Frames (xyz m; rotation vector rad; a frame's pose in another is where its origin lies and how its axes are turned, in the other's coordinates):
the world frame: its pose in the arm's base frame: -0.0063 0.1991 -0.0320 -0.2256 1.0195 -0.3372
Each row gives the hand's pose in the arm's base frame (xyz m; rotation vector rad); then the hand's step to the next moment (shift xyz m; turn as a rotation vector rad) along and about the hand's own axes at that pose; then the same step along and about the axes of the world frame.
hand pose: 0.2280 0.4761 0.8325 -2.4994 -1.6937 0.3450
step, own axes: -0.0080 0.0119 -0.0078 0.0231 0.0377 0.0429
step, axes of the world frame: 0.0042 -0.0111 0.0112 0.0548 0.0282 0.0009
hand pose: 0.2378 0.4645 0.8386 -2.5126 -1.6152 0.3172
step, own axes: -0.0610 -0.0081 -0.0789 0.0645 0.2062 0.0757
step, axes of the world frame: -0.0529 -0.0790 0.0311 0.2010 0.0502 0.0974
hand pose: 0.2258 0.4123 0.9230 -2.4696 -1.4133 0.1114
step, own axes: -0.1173 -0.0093 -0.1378 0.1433 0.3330 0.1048
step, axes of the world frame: -0.0707 -0.1648 0.0263 0.3093 0.1059 0.1886
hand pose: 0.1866 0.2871 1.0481 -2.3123 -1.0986 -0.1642
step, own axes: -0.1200 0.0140 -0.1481 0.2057 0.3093 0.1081
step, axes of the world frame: -0.0205 -0.1898 -0.0085 0.2762 0.1516 0.2244
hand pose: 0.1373 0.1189 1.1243 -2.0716 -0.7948 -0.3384
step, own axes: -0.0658 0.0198 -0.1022 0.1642 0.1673 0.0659
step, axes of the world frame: 0.0179 -0.1196 -0.0235 0.1403 0.1070 0.1678
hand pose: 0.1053 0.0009 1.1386 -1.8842 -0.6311 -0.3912
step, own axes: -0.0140 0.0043 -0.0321 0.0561 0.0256 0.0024
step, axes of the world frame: 0.0078 -0.0337 -0.0071 0.0178 0.0144 0.0573
